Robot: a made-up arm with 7 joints.
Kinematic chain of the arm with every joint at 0, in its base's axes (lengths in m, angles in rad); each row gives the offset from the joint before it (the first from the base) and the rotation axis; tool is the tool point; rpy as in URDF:
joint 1: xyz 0 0 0.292 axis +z
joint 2: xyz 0 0 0 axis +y
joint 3: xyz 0 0 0.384 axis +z
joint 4: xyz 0.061 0 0 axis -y
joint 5: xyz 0.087 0 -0.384 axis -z
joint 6: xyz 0 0 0 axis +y
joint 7: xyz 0.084 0 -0.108 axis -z
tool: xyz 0 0 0 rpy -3.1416 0 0
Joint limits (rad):
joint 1: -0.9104..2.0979
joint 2: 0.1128..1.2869
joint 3: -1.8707..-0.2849
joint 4: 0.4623..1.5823
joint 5: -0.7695..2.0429
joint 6: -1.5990..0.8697
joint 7: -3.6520..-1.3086
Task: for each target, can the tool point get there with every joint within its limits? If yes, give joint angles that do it. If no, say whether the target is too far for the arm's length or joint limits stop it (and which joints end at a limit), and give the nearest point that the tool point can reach.
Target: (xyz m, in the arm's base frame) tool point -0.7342 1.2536 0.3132
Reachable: no: too far | nearest point -0.2997 0.7205 0.3033 | short by 0.688 m
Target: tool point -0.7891 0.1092 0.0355
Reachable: no: joint limits stop it (at a limit: joint 1, joint 2, joint 3) | nearest point -0.3997 -0.0740 0.3178 | short by 0.515 m
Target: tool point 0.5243 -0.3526 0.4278
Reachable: yes | joints 0.1574 0.3488 -0.8620 1.1097 -0.2561 0.2268 -2.2214
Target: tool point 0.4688 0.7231 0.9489
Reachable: no: too far | nearest point 0.3406 0.5254 0.7693 | short by 0.296 m
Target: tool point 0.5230 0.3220 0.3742
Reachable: yes | joints 1.1213 0.8800 -0.6444 1.3234 1.0235 -1.3666 -1.9452
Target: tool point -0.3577 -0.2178 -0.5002
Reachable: no: joint limits stop it (at a limit: joint 1, joint 2) | nearest point -0.0823 -0.2678 -0.0899 | short by 0.497 m
